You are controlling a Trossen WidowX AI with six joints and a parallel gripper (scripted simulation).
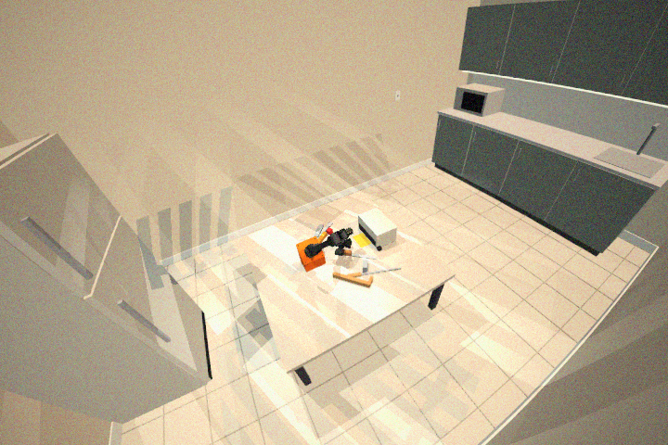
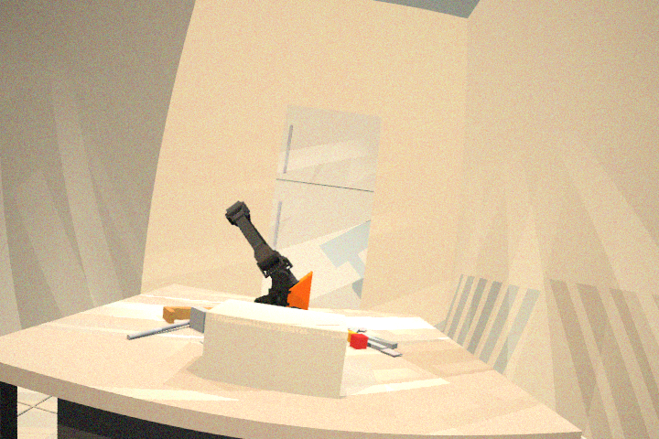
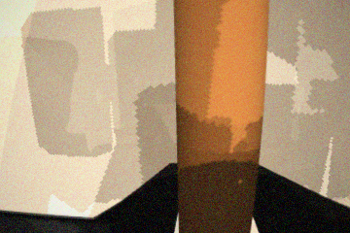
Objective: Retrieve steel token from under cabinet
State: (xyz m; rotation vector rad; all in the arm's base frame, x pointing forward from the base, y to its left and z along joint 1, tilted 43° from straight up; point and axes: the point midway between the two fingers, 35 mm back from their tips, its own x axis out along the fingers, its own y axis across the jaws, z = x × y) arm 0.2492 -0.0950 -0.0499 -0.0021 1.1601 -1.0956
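My gripper tip is now 3 cm short of the red cube, 27 cm to the right of it and 1 cm below it. Round my gripper tip: yellow-orange block 10 cm behind, 22 cm to the left, 1 cm above; then grey bar 4 cm behind, 34 cm to the left; then small grey block 7 cm ahead, 23 cm to the right, 2 cm above.
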